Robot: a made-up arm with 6 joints. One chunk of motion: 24 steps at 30 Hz.
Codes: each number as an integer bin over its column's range. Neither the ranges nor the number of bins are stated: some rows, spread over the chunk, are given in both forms.
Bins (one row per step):
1: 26 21 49 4 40 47
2: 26 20 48 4 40 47
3: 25 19 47 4 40 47
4: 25 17 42 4 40 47
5: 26 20 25 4 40 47
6: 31 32 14 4 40 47
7: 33 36 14 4 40 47
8: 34 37 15 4 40 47
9: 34 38 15 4 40 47
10: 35 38 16 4 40 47
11: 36 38 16 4 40 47
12: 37 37 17 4 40 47
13: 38 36 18 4 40 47
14: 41 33 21 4 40 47
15: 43 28 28 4 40 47
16: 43 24 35 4 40 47
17: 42 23 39 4 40 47
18: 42 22 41 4 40 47
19: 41 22 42 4 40 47
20: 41 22 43 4 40 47
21: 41 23 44 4 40 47
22: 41 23 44 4 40 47
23: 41 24 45 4 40 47
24: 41 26 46 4 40 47
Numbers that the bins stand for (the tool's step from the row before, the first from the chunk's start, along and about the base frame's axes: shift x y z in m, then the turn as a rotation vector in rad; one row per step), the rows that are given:
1: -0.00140 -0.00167 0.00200 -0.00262 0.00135 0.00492
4: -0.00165 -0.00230 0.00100 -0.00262 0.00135 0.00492
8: 0.00063 0.00087 -0.00286 -0.00262 0.00135 0.00492
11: 0.00114 0.00103 -0.00271 -0.00262 0.00135 0.00492
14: 0.00241 0.00024 -0.00200 -0.00262 0.00135 0.00492
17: 0.00267 -0.00135 0.00057 -0.00262 0.00135 0.00492
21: 0.00241 -0.00135 0.00129 -0.00262 0.00135 0.00492
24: 0.00241 -0.00087 0.00157 -0.00262 0.00135 0.00492
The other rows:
2: -0.00140 -0.00183 0.00186 -0.00262 0.00135 0.00492
3: -0.00165 -0.00198 0.00171 -0.00262 0.00135 0.00492
5: -0.00140 -0.00183 -0.00143 -0.00262 0.00135 0.00492
6: -0.00013 0.00008 -0.00300 -0.00262 0.00135 0.00492
7: 0.00038 0.00071 -0.00300 -0.00262 0.00135 0.00492
9: 0.00063 0.00103 -0.00286 -0.00262 0.00135 0.00492
10: 0.00089 0.00103 -0.00271 -0.00262 0.00135 0.00492
12: 0.00140 0.00087 -0.00257 -0.00262 0.00135 0.00492
13: 0.00165 0.00071 -0.00243 -0.00262 0.00135 0.00492
15: 0.00292 -0.00056 -0.00100 -0.00262 0.00135 0.00492
16: 0.00292 -0.00119 0.00000 -0.00262 0.00135 0.00492
18: 0.00267 -0.00151 0.00086 -0.00262 0.00135 0.00492
19: 0.00241 -0.00151 0.00100 -0.00262 0.00135 0.00492
20: 0.00241 -0.00151 0.00114 -0.00262 0.00135 0.00492
22: 0.00241 -0.00135 0.00129 -0.00262 0.00135 0.00492
23: 0.00241 -0.00119 0.00143 -0.00262 0.00135 0.00492

